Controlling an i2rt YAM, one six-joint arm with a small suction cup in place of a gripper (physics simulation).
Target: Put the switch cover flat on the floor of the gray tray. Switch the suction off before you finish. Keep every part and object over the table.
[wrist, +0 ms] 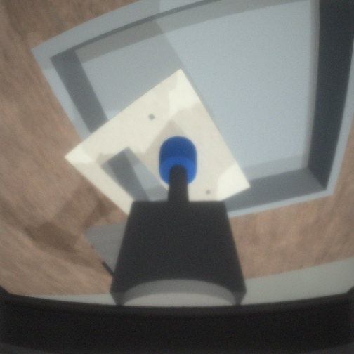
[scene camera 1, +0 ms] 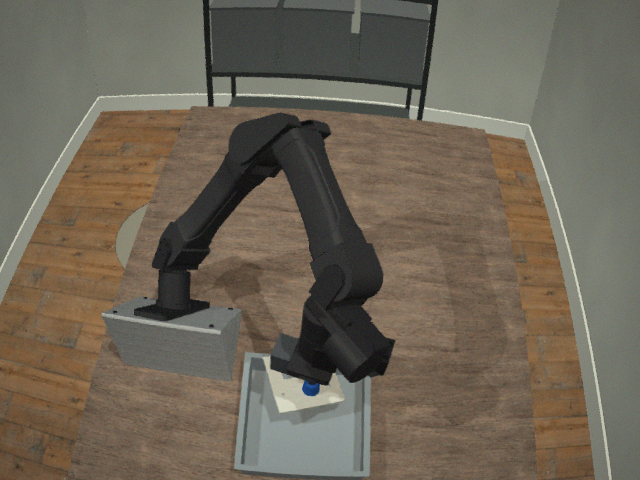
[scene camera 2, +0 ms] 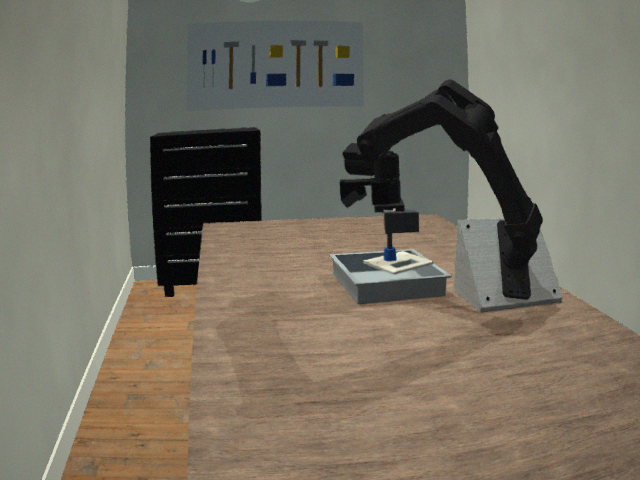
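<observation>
The switch cover (scene camera 1: 289,398) (scene camera 2: 398,267) (wrist: 185,100), a cream square plate with a rectangular opening and small holes, hangs on my suction cup above the back part of the gray tray, about level with its rim. It is roughly level and turned relative to the tray's sides. My gripper, a blue suction cup (scene camera 1: 310,388) (scene camera 2: 389,254) (wrist: 178,160), is shut on the switch cover, beside its opening. The gray tray (scene camera 1: 305,472) (scene camera 2: 403,291) (wrist: 330,192) stands on the table. In the wrist view one corner of the cover reaches over the tray's rim. The arm hides part of the cover.
The gray metal arm base (scene camera 1: 175,348) (scene camera 2: 475,273) stands close beside the tray. The wooden table (scene camera 1: 423,206) (scene camera 2: 289,413) lies under all of these. A black drawer cabinet (scene camera 2: 206,165) and a dark shelf unit (scene camera 1: 208,56) stand beyond the table.
</observation>
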